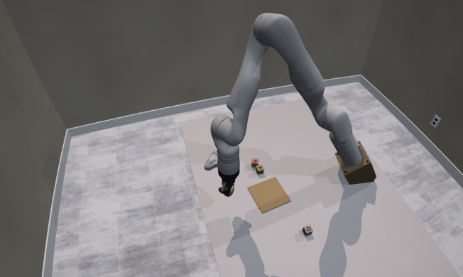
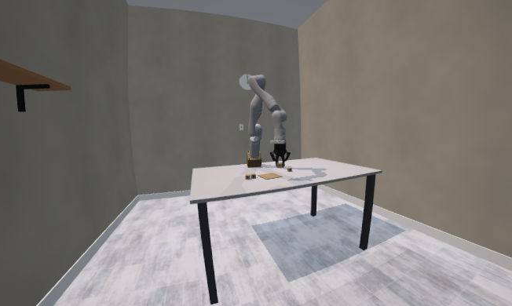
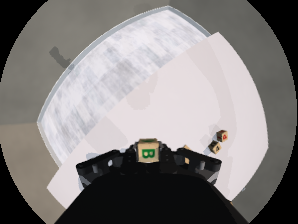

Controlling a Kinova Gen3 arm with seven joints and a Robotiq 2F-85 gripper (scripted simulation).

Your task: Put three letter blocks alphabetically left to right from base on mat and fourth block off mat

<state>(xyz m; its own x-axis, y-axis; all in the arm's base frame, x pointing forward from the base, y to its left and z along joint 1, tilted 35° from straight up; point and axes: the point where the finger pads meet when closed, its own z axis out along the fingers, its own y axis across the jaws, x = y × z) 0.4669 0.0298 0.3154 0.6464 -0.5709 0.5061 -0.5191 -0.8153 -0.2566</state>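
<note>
The tan mat lies 18 cm behind my hand and 12 cm below it. Round my hand: block: 18 cm behind, 13 cm to the right, 10 cm below.
</note>
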